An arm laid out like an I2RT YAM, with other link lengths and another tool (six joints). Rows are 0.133 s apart.
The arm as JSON. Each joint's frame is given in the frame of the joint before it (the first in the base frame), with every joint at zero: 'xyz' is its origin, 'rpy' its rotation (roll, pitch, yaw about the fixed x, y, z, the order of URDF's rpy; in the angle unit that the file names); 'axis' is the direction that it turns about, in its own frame. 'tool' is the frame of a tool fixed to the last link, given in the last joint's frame.
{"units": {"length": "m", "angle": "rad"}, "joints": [
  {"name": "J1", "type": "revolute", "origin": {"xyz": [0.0, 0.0, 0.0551], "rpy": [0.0, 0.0, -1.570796]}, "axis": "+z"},
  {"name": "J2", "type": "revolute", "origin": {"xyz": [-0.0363, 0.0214, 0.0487], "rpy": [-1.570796, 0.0, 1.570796]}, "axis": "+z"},
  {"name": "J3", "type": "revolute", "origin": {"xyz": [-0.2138, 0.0, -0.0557], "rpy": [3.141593, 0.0, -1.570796]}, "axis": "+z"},
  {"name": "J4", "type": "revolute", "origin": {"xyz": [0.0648, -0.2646, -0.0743], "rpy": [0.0, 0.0, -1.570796]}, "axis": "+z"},
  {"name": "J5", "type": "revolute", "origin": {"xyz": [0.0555, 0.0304, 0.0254], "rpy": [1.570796, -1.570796, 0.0]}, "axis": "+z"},
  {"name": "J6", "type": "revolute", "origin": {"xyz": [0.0, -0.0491, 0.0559], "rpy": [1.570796, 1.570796, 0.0]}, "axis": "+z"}
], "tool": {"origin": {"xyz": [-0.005, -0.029, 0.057], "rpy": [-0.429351, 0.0, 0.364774]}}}
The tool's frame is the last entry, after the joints.
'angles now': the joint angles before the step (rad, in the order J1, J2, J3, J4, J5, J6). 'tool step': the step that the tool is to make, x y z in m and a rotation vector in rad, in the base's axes. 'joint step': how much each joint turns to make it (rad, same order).
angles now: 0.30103 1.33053 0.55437 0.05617 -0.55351 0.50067
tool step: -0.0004 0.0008 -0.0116 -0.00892 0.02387 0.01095
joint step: 0.00114 0.05175 0.00176 0.01980 -0.00632 -0.00899
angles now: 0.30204 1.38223 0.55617 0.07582 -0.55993 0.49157
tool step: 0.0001 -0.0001 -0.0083 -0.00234 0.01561 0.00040
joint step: -0.00111 0.03556 -0.00233 0.02273 -0.00275 0.00084
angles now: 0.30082 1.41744 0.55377 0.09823 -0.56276 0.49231
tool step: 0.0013 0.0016 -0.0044 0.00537 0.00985 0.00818
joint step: 0.00124 0.03382 0.00916 0.01746 -0.01059 0.00113
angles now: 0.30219 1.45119 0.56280 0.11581 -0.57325 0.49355
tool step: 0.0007 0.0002 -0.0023 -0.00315 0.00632 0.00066
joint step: -0.00002 0.01434 0.00524 0.00130 0.00030 -0.00153
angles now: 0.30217 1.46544 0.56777 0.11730 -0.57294 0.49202
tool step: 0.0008 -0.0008 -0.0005 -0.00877 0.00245 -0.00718
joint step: -0.00095 0.00030 0.00272 -0.00802 0.00981 -0.00122
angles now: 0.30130 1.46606 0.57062 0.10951 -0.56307 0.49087
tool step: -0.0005 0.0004 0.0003 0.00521 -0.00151 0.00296
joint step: 0.00062 -0.00111 -0.00250 0.00537 -0.00485 0.00184
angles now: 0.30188 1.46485 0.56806 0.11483 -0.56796 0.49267
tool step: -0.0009 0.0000 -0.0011 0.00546 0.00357 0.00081
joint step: -0.00028 0.00216 -0.00510 0.00783 -0.00520 0.00438
